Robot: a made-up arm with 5 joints.
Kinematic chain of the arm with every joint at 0, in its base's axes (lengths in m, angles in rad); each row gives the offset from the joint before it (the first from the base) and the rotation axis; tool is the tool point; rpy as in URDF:
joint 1: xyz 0 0 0.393 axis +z
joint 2: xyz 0 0 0 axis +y
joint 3: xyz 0.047 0 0.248 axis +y
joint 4: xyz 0.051 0 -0.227 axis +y
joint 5: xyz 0.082 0 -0.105 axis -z
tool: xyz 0 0 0 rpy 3.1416 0 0
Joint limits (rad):
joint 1: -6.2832..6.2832
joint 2: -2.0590..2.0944
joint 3: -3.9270..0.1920
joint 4: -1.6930..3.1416
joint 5: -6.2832..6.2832
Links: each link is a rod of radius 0.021 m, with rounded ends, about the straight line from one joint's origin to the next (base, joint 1, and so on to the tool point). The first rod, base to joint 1, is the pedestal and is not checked.
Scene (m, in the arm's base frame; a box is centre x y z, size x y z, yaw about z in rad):
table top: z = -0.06
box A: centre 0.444 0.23 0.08 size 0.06 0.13 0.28 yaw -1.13
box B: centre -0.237 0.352 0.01 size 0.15 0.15 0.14 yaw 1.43
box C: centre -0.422 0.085 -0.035 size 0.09 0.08 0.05 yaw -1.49
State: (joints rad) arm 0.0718 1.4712 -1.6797 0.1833 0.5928
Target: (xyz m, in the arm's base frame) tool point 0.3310 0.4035 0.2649
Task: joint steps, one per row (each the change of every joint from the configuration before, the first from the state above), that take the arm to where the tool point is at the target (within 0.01 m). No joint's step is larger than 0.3 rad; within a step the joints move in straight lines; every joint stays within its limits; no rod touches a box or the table.
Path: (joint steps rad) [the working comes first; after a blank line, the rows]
Joints at the target: 0.8838 1.0074 -1.5946 0.1476 0.5928
Straight joint move there: touches box A.

1: -0.0196 -0.1690 -0.0161 -0.2337 0.0867
2: -0.0197 -0.1691 -0.0161 -0.2337 0.0866
3: 0.2838 -0.0419 0.0391 0.1439 -0.0578
4: 0.2837 -0.0419 0.0391 0.1439 -0.0577
5: 0.2838 -0.0419 0.0391 0.1439 -0.0578

